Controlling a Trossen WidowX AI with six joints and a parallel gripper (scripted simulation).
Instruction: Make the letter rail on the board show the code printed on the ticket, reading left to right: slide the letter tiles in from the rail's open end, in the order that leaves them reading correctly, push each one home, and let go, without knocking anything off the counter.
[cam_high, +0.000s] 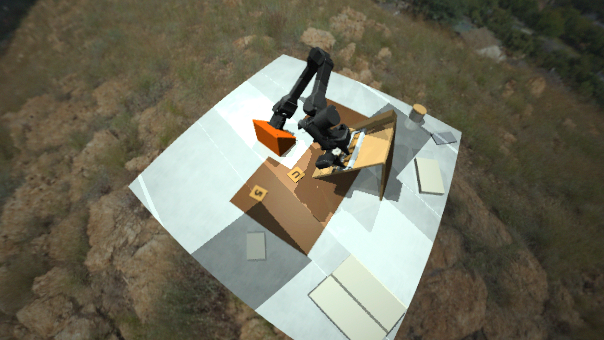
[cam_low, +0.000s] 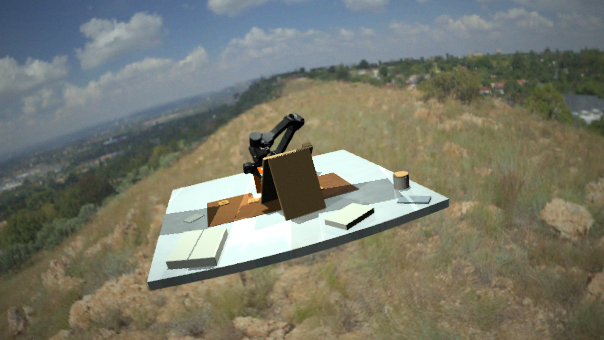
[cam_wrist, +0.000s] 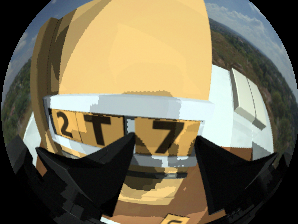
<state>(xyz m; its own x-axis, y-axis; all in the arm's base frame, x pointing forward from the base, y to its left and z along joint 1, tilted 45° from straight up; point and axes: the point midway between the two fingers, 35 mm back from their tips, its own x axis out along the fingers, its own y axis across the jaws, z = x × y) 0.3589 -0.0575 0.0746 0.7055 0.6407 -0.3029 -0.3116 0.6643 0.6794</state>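
Now: gripper tip 90 mm past the ticket, 80 mm to the right of it and 80 mm above it. The rest, counted from my gripper tip: cream block 300 mm ahead, 310 mm to the left, 140 mm below; brown mat 180 mm behind, 10 mm to the left, 160 mm below; pale card 50 mm behind, 430 mm to the right, 160 mm below.
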